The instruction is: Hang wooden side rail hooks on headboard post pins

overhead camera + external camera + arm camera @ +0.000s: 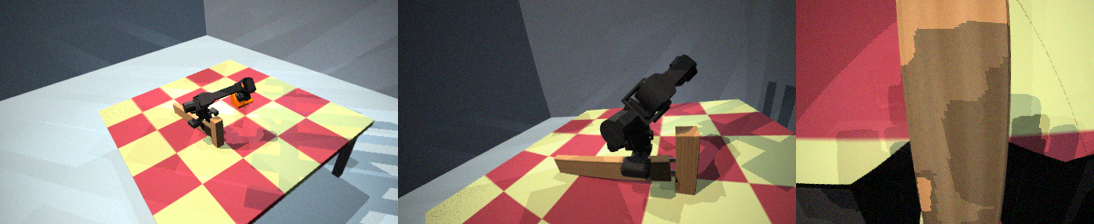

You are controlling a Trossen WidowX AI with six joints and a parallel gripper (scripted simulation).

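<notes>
My gripper tip is 110 mm to the right of the wooden headboard post, 40 mm below it and 10 mm past it.
</notes>
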